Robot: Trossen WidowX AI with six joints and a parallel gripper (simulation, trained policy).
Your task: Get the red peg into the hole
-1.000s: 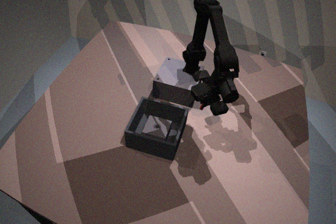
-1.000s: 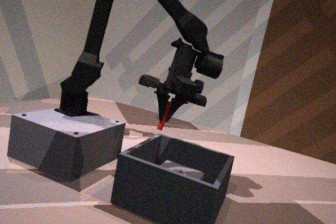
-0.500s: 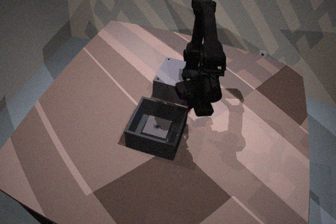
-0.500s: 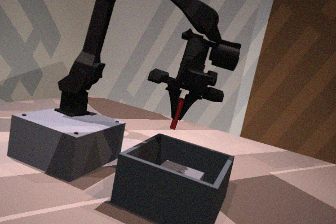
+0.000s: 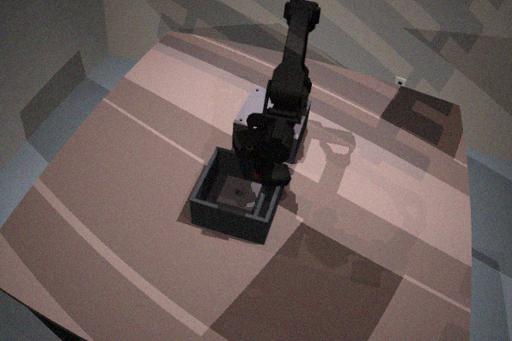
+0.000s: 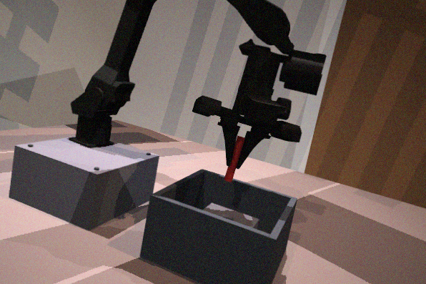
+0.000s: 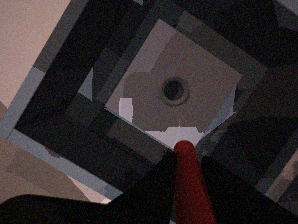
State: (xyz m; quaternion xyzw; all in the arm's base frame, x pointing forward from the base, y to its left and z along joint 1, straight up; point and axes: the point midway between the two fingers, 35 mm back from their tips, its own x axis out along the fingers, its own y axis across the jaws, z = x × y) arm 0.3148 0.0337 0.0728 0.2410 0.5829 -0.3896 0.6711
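The red peg is 10 mm to the left of my gripper tip and 10 mm above it. Also, from my gripper tip: plate 20 mm ahead, 30 mm to the right, 90 mm below; dark box 20 mm ahead, 30 mm to the right, 110 mm below.
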